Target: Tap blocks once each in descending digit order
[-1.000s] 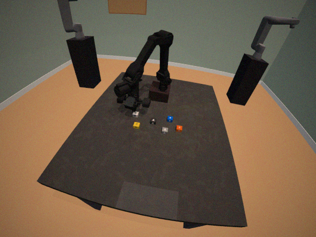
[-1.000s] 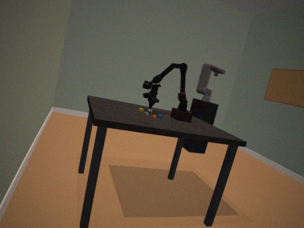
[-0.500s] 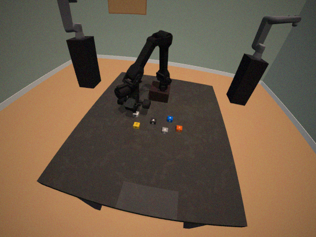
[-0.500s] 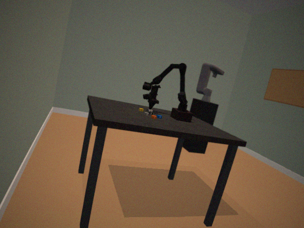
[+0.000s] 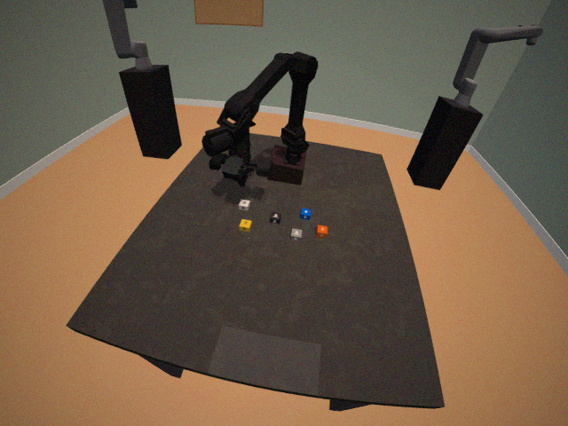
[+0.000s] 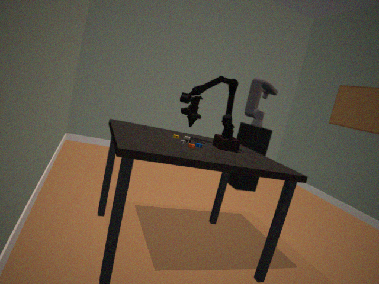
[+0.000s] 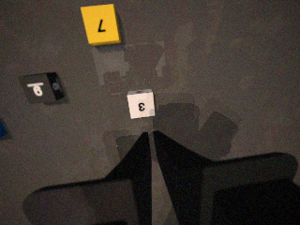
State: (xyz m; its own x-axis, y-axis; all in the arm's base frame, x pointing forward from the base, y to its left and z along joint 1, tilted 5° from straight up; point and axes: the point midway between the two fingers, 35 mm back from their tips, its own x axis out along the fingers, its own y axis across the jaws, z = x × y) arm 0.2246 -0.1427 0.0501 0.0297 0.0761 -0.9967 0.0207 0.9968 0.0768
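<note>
Now: gripper tip 7 cm short of the orange block, 28 cm to the right of it and 8 cm above it. From my gripper tip the other things lie so: white block: 1 cm to the left, 8 cm below; then black block: 4 cm ahead, 12 cm to the left, 8 cm below; then yellow block: 10 cm ahead, 3 cm to the left, 8 cm below.
</note>
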